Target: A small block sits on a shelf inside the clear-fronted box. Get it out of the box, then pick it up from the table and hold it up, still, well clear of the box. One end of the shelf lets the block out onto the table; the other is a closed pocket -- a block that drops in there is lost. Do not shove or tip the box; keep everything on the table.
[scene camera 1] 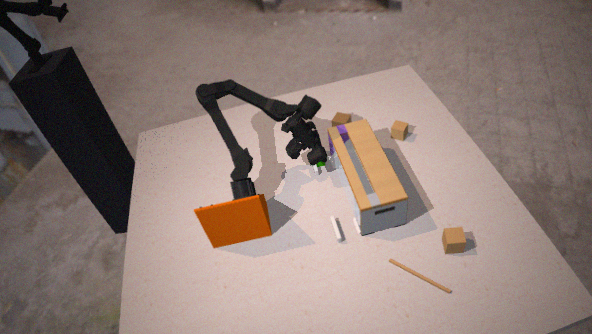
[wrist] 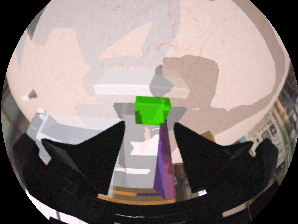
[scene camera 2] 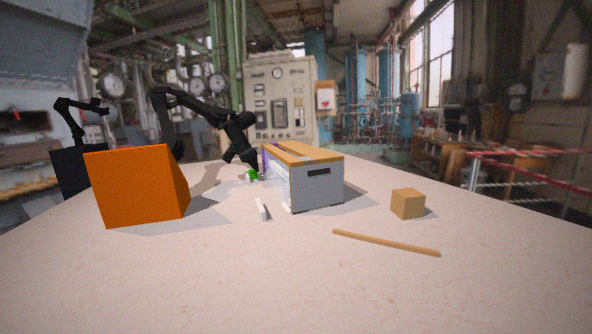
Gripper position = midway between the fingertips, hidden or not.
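Seen here is my gripper [scene camera 1: 323, 156], likewise visible at [wrist: 149, 125] and [scene camera 2: 256, 169]. Also present are a green block [wrist: 147, 110] and a box [scene camera 1: 377, 198]; the box appears at [scene camera 2: 305, 177] and [wrist: 143, 175] too.
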